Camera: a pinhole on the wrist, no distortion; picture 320 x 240 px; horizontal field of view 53.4 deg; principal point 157.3 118.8 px. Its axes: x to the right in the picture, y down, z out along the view. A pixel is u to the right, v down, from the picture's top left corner.
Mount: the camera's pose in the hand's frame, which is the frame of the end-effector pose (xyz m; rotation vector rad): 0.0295 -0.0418 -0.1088 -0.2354 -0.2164 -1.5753
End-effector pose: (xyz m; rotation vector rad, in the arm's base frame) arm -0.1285 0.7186 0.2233 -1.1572 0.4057 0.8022
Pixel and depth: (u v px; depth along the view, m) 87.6 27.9 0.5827
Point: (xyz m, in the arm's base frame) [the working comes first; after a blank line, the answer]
In the camera's frame: -0.1277 -0.1665 0.5827

-0.4429 1.1002 0.3009
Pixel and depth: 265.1 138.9 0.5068
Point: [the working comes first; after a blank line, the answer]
In the camera's frame: 0.1717 0.0320 0.5068

-0.0850 1.1226 0.3796
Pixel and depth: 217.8 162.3 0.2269
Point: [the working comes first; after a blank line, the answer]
In the camera's frame: 0.0432 0.0310 0.2269

-0.0857 0.8484 0.2392
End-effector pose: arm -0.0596 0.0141 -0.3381 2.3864 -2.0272 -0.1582
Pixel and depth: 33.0 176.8 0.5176
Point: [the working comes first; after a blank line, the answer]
In the camera's frame: -0.2022 0.0944 0.5176

-0.3572 -0.1467 -0.6547
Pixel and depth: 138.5 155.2 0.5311
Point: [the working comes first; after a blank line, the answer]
In the camera's frame: -0.0314 0.0608 0.5311

-0.2110 -0.0816 -0.7246
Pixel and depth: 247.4 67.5 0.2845
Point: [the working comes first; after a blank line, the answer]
In the camera's frame: 0.0806 -0.0459 0.2845

-0.0398 0.0449 -0.5261
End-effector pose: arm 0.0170 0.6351 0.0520 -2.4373 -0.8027 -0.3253
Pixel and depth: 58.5 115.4 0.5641
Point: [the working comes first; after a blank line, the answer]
In the camera's frame: -0.1752 -0.0060 0.5641

0.2389 0.6767 -0.3703
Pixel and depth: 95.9 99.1 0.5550
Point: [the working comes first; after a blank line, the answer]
In the camera's frame: -0.1071 -0.0344 0.5550

0.1753 0.7141 -0.3619
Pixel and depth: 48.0 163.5 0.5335
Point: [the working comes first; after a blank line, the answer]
In the camera's frame: -0.1833 0.0750 0.5335

0.2996 0.6981 -0.3118
